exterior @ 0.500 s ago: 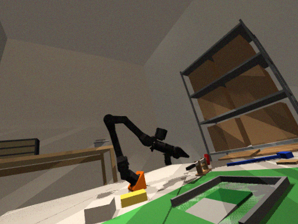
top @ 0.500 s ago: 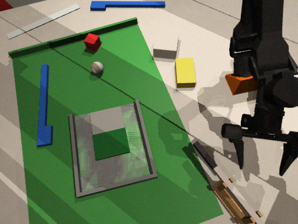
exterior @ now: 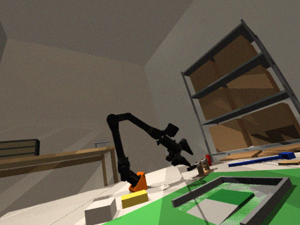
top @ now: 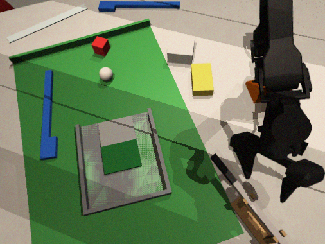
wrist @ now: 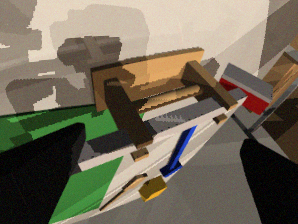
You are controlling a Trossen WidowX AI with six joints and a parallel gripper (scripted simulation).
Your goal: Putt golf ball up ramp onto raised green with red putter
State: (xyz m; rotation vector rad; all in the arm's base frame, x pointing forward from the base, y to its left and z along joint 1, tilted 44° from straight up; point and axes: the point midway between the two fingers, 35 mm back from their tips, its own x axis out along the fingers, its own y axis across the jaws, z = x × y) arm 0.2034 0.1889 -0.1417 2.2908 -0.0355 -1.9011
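Now: the beige box 5 cm behind my gripper tip, 49 cm to the right of it and 7 cm below it. Round my gripper tip: green mat (27 cm ahead, 33 cm to the right, 9 cm below); then wooden stand (3 cm ahead, 5 cm to the left, 5 cm below); then white golf ball (21 cm ahead, 51 cm to the right, 6 cm below).
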